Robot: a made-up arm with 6 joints.
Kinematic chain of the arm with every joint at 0, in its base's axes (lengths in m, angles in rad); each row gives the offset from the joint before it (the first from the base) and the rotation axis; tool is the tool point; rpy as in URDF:
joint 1: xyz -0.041 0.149 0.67 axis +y
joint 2: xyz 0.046 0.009 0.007 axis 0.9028 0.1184 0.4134
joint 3: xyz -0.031 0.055 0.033 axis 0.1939 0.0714 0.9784
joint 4: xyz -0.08 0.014 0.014 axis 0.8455 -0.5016 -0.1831
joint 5: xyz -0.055 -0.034 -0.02 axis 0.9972 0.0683 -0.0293
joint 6: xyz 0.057 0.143 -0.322 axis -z
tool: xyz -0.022 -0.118 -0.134 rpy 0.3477 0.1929 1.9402
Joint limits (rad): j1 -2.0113..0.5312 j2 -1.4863..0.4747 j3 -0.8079..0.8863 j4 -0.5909..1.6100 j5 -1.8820..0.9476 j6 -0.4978..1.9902
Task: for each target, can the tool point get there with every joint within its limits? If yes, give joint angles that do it. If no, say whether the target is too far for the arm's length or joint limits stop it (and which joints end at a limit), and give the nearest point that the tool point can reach.
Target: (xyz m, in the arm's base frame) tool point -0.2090 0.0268 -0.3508
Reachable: no: too far | nearest point -0.1214 0.1039 0.1035 | short by 0.469 m
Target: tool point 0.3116 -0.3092 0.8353
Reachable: no: joint limits stop it (at a limit: joint 2, joint 3, joint 6) | nearest point 0.2732 -0.2391 0.8173 | short by 0.082 m
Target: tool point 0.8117 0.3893 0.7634
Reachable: no: too far | nearest point 0.5299 0.3259 0.7325 | short by 0.291 m
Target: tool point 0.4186 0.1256 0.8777
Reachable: yes | joints -0.8346 -1.1608 -0.6009 1.2720 0.1653 0.4732
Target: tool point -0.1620 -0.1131 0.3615
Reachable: yes | joints -0.2941 -0.0408 -0.1365 -0.3840 -0.5090 0.3420
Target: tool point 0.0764 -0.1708 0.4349
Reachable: yes | joints -1.1119 -0.7221 -0.2835 0.5812 -1.1699 0.6349
